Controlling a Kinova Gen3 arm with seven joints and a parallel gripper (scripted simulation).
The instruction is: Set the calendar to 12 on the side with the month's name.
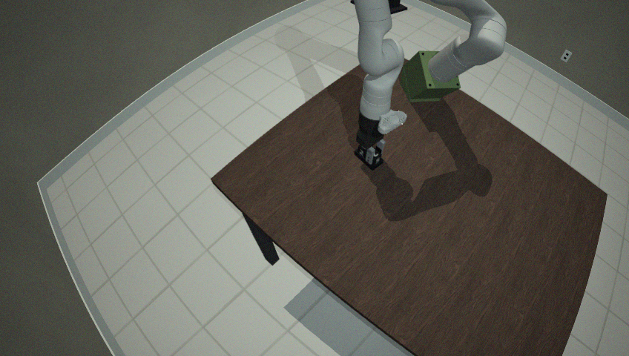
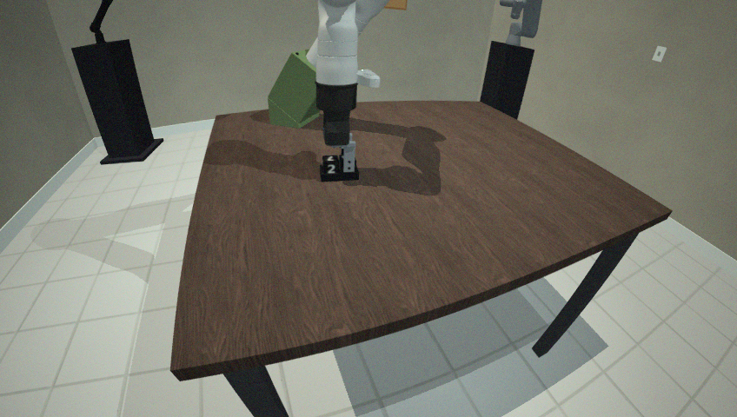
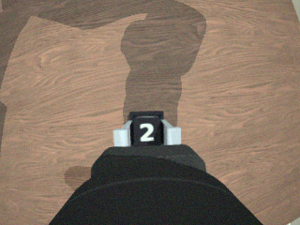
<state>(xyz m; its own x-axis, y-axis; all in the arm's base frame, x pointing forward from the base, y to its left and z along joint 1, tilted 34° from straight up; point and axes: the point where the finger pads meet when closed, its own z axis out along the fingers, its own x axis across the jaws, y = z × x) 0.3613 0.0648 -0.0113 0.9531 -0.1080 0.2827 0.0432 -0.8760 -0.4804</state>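
Right now my hand is 2 cm to the left of the black tray and 3 cm above it.
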